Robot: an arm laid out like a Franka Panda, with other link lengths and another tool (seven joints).
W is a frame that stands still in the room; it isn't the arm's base.
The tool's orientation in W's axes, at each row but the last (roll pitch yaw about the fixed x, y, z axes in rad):
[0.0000, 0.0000, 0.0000]
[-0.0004, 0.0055, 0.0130]
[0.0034, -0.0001, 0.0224]
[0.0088, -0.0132, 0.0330]
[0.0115, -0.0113, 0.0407]
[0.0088, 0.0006, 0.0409]
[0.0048, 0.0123, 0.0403]
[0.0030, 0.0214, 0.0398]
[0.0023, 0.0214, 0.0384]
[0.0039, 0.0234, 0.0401]
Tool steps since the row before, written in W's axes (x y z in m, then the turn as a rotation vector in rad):
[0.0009, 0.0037, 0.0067, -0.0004, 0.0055, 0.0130]
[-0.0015, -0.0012, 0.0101, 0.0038, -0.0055, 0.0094]
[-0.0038, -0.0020, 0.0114, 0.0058, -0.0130, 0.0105]
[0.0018, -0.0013, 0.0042, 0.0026, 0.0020, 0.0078]
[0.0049, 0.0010, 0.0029, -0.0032, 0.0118, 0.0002]
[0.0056, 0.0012, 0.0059, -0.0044, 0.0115, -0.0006]
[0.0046, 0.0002, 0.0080, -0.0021, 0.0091, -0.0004]
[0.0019, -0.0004, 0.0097, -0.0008, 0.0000, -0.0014]
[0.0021, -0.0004, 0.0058, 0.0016, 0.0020, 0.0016]
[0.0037, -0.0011, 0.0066, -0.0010, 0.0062, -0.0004]
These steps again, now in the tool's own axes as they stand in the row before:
[0.0009, 0.0037, 0.0067, -0.0004, 0.0055, 0.0130]
[-0.0016, -0.0012, 0.0101, 0.0037, -0.0056, 0.0094]
[-0.0038, -0.0019, 0.0114, 0.0055, -0.0131, 0.0105]
[0.0018, -0.0013, 0.0042, 0.0028, 0.0020, 0.0077]
[0.0050, 0.0008, 0.0028, -0.0027, 0.0119, 0.0001]
[0.0056, 0.0010, 0.0059, -0.0039, 0.0117, -0.0007]
[0.0045, 0.0001, 0.0081, -0.0017, 0.0092, -0.0005]
[0.0017, -0.0004, 0.0097, -0.0008, 0.0000, -0.0014]
[0.0020, -0.0005, 0.0058, 0.0016, 0.0019, 0.0016]
[0.0035, -0.0012, 0.0067, -0.0007, 0.0062, -0.0004]

